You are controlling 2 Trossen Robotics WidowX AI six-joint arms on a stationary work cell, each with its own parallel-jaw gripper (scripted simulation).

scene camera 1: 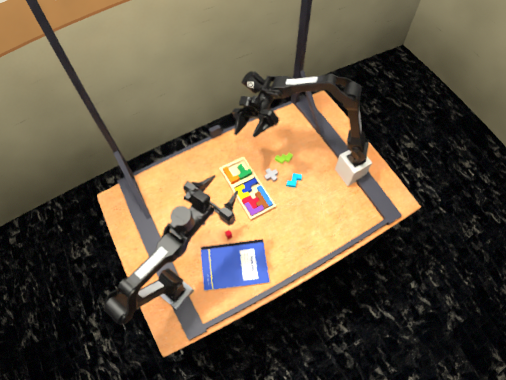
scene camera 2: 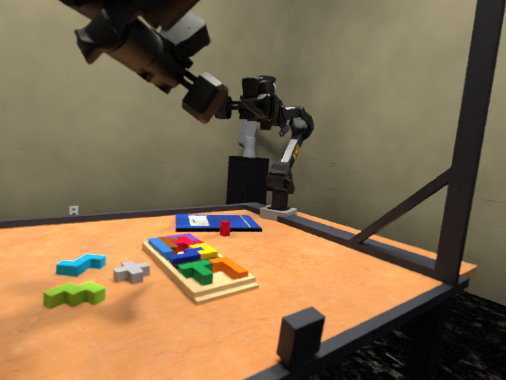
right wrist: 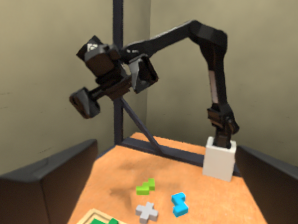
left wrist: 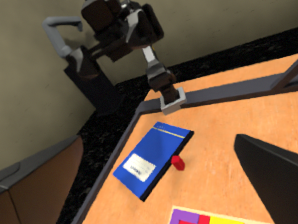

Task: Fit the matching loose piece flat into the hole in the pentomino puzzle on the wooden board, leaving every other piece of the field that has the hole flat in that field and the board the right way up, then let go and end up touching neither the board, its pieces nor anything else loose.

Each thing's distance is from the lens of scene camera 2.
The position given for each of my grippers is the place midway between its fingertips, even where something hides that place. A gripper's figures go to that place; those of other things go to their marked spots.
my left gripper [scene camera 2: 200, 95]: 0.57 m
my right gripper [scene camera 2: 227, 101]: 0.77 m
cyan piece [scene camera 2: 75, 268]: 0.63 m
lime green piece [scene camera 2: 71, 294]: 0.53 m
The marked spots on the lime green piece and the cyan piece are 0.11 m apart.
